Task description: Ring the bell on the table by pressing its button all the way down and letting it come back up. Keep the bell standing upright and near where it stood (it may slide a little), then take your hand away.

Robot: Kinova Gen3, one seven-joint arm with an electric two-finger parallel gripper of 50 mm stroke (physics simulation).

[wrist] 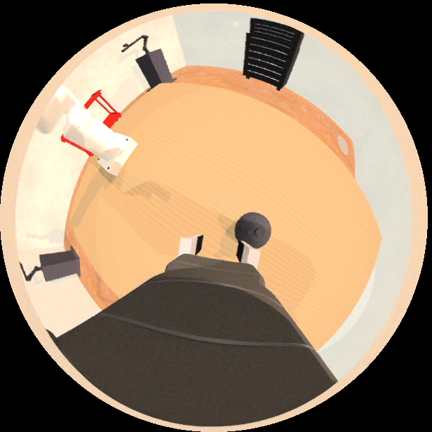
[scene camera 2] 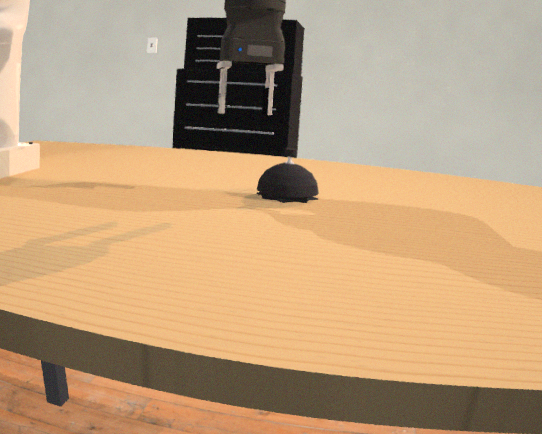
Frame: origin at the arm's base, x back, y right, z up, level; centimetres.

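Seen in the pictures: gripper, between the fingertips: (scene camera 2: 244, 114).
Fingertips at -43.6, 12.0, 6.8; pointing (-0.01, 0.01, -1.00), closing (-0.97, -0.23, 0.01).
Note:
Pixels of each thing's top centre, then the offset from my fingertips to it, as dx, dy, dz. Level surfaces: height alone.
- black domed bell, centre of its top: (scene camera 2: 290, 148) -6.3, -4.1, -4.5
- wooden table, height of its surface: dz -11.1
- pale stem, centre of its top: (scene camera 2: 290, 156) -6.3, -4.1, -5.5
The black domed bell (scene camera 2: 287, 183) (wrist: 251, 223) stands upright on the wooden table (scene camera 2: 210, 300) (wrist: 215, 135). Its small button (wrist: 259, 232) faces up in the wrist view. In the scene view a pale stem (scene camera 2: 290, 160) rises from the dome, and the dark button is hard to tell against the cabinet behind. My gripper (scene camera 2: 245, 114) (wrist: 219, 245) is open and empty, pointing down. In the scene view its fingertips hang higher than the bell and to the left of it. In the wrist view the right finger overlaps the bell's lower edge.
A white robot base (scene camera 2: 19, 159) (wrist: 118, 154) stands at the left on the table. A black drawer cabinet (scene camera 2: 230, 120) (wrist: 272, 52) stands behind the table. In the wrist view a red frame (wrist: 112, 119) and dark boxes (wrist: 154, 68) (wrist: 59, 265) stand beyond the table's edge.

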